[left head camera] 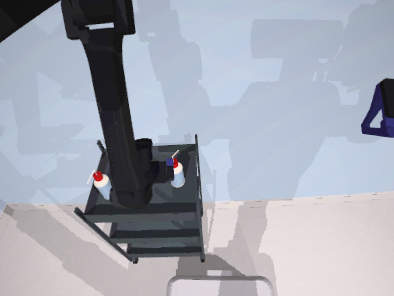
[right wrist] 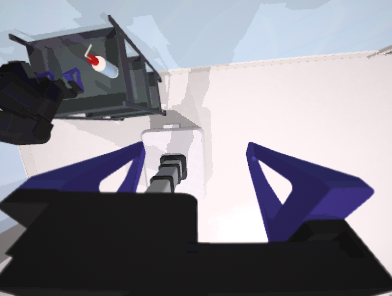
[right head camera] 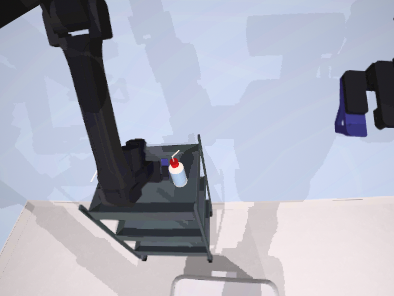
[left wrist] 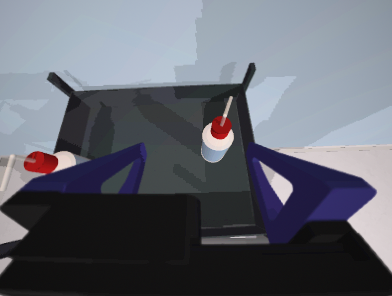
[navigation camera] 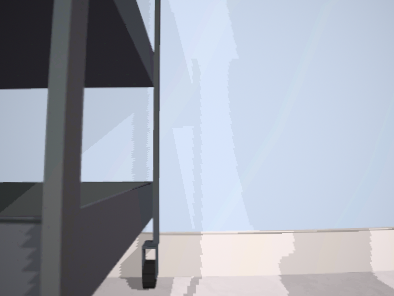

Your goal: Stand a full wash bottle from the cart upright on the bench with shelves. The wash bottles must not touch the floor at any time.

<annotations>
same spot on dark cart: (left head camera: pixel 171 225) = (right head camera: pixel 176 224)
</annotations>
